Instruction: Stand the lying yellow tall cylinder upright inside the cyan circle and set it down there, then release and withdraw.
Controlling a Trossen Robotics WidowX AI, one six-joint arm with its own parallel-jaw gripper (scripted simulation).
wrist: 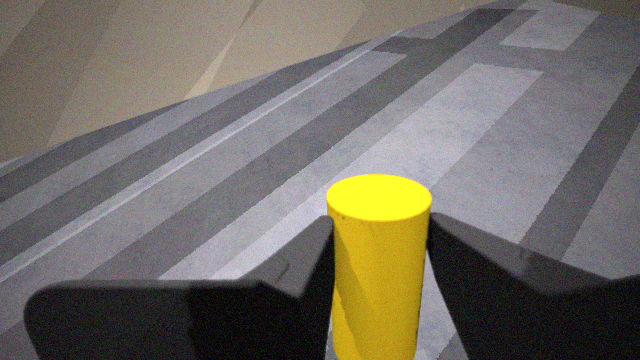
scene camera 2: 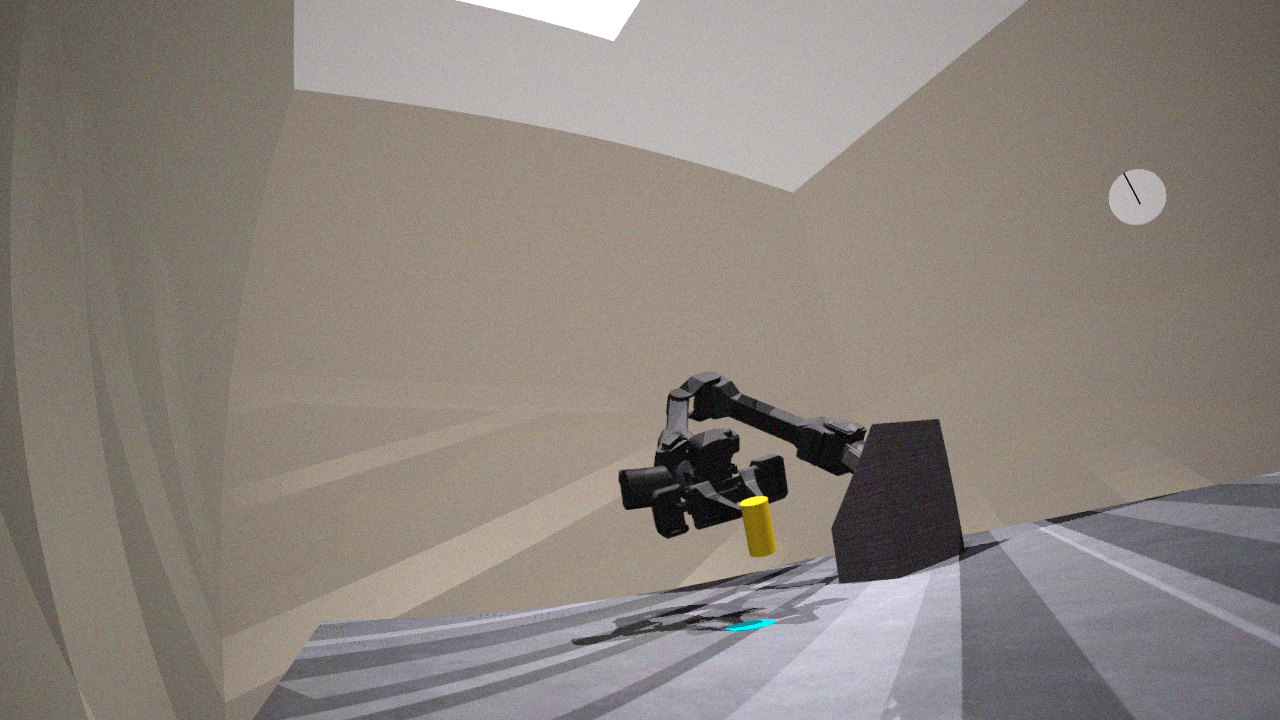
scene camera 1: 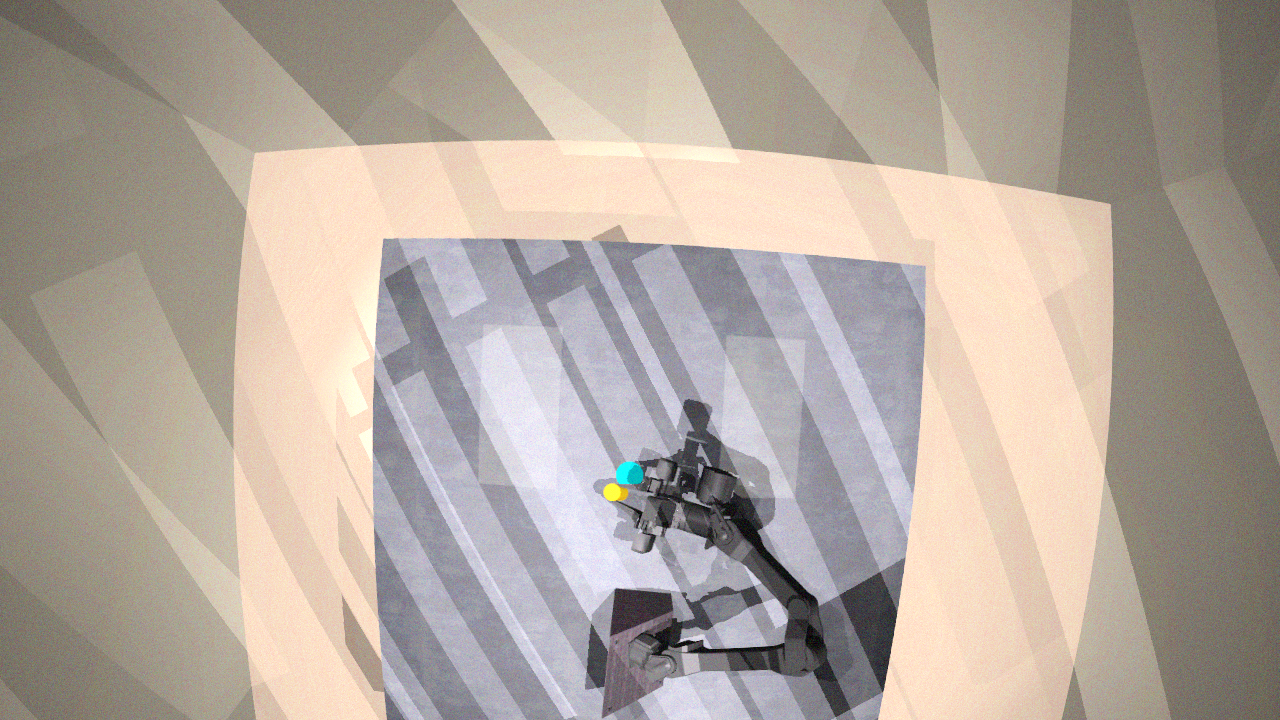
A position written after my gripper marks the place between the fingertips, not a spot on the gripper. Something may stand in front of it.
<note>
My gripper (scene camera 2: 753,509) carries a yellow tall cylinder (scene camera 2: 757,519).
The yellow tall cylinder is seen too in the wrist view (wrist: 380,221). My gripper is seen too in the wrist view (wrist: 379,227) and in scene camera 1 (scene camera 1: 615,492).
</note>
